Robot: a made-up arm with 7 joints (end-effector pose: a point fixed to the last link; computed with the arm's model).
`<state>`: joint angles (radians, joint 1 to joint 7).
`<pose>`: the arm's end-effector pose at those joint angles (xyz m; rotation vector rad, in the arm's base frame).
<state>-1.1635 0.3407 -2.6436 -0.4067 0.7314 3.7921 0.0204</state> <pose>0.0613 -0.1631 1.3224 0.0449 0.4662 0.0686</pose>
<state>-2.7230 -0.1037 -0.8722 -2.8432 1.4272 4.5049 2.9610</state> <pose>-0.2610 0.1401 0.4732 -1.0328 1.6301 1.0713</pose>
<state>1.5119 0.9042 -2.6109 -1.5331 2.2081 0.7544 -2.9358</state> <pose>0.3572 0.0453 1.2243 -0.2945 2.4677 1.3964</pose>
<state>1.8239 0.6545 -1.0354 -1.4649 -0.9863 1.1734 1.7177</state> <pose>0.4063 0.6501 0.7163 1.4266 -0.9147 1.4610</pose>
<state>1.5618 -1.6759 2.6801 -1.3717 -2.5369 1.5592 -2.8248</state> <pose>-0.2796 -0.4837 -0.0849 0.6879 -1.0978 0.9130</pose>
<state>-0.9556 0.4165 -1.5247 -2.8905 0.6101 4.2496 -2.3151</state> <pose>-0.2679 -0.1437 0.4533 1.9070 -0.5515 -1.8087</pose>
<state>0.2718 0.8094 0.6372 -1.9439 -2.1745 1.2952 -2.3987</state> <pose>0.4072 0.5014 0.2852 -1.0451 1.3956 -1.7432</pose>
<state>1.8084 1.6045 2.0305 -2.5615 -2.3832 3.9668 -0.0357</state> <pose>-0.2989 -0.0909 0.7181 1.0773 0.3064 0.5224</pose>
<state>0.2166 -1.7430 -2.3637 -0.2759 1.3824 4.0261 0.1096</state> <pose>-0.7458 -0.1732 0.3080 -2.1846 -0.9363 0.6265</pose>
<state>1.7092 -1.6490 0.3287 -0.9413 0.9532 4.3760 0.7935</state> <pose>0.0094 -0.7109 0.7939 1.2953 0.7053 0.8105</pose>
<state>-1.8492 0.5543 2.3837 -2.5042 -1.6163 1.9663 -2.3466</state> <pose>0.4068 0.2685 0.6456 -0.6369 2.1355 -0.9798</pose>
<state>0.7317 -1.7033 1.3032 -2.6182 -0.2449 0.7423 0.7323</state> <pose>-0.1495 0.3623 0.6561 1.7488 -0.4737 1.0161</pose>
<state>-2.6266 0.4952 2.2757 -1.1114 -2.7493 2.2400 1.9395</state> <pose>0.2168 -0.3400 1.2552 0.1567 -0.7747 1.8167</pose>
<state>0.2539 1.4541 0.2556 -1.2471 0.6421 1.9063 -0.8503</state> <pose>0.6389 0.3000 0.0401 -1.9753 -0.7792 0.6904</pose>
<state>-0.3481 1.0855 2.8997 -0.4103 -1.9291 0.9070 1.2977</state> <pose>0.7122 -0.1683 1.0772 -2.2751 1.0467 0.1993</pose>
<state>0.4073 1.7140 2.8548 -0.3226 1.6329 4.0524 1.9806</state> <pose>0.6943 0.3798 0.4874 -1.4610 -1.0438 -1.2099</pose>
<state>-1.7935 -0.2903 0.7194 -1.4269 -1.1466 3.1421 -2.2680</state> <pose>0.3608 -0.2808 1.1391 0.3564 1.2711 -1.2968</pose>
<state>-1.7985 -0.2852 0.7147 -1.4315 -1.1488 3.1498 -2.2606</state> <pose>0.3567 -0.2881 1.1363 0.3654 1.2742 -1.2920</pose>
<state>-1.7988 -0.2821 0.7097 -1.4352 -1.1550 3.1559 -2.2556</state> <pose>0.3541 -0.2924 1.1341 0.3671 1.2777 -1.2911</pose>
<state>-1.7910 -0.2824 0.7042 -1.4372 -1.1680 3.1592 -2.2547</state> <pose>0.3543 -0.2918 1.1329 0.3563 1.2821 -1.2969</pose>
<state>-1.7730 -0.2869 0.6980 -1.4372 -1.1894 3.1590 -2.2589</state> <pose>0.3579 -0.2849 1.1330 0.3300 1.2870 -1.3109</pose>
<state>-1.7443 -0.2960 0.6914 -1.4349 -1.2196 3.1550 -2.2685</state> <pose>0.3648 -0.2711 1.1345 0.2871 1.2911 -1.3336</pose>
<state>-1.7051 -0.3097 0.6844 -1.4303 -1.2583 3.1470 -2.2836</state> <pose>0.3742 -0.2503 1.1374 0.2284 1.2919 -1.3653</pose>
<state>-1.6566 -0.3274 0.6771 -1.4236 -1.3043 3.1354 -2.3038</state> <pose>0.3847 -0.2230 1.1415 0.1565 1.2867 -1.4050</pose>
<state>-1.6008 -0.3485 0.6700 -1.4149 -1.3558 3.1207 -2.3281</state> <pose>0.3949 -0.1899 1.1466 0.0753 1.2726 -1.4510</pose>
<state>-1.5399 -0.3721 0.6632 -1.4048 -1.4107 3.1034 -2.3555</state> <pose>0.4033 -0.1525 1.1524 -0.0100 1.2479 -1.5014</pose>
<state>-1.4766 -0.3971 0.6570 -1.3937 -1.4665 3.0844 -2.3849</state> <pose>0.4088 -0.1125 1.1584 -0.0942 1.2123 -1.5537</pose>
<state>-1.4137 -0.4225 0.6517 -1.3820 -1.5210 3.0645 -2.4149</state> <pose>0.4107 -0.0718 1.1644 -0.1724 1.1671 -1.6055</pose>
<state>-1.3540 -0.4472 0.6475 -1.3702 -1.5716 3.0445 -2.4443</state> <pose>0.4092 -0.0325 1.1702 -0.2405 1.1155 -1.6544</pose>
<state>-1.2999 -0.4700 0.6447 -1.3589 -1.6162 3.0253 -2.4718</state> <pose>0.4050 0.0038 1.1754 -0.2961 1.0619 -1.6978</pose>
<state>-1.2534 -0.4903 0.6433 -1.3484 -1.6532 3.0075 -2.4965</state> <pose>0.3991 0.0356 1.1800 -0.3386 1.0103 -1.7346</pose>
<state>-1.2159 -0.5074 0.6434 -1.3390 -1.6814 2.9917 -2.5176</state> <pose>0.3926 0.0623 1.1838 -0.3687 0.9645 -1.7636</pose>
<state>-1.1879 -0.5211 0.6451 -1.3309 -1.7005 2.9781 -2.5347</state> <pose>0.3866 0.0837 1.1869 -0.3881 0.9270 -1.7845</pose>
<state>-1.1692 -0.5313 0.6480 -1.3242 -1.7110 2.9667 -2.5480</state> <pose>0.3819 0.0997 1.1892 -0.3986 0.8992 -1.7983</pose>
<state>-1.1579 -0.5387 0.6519 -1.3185 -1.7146 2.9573 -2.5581</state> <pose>0.3786 0.1117 1.1910 -0.4031 0.8795 -1.8062</pose>
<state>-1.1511 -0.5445 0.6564 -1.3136 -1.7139 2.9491 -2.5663</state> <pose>0.3761 0.1213 1.1924 -0.4043 0.8650 -1.8106</pose>
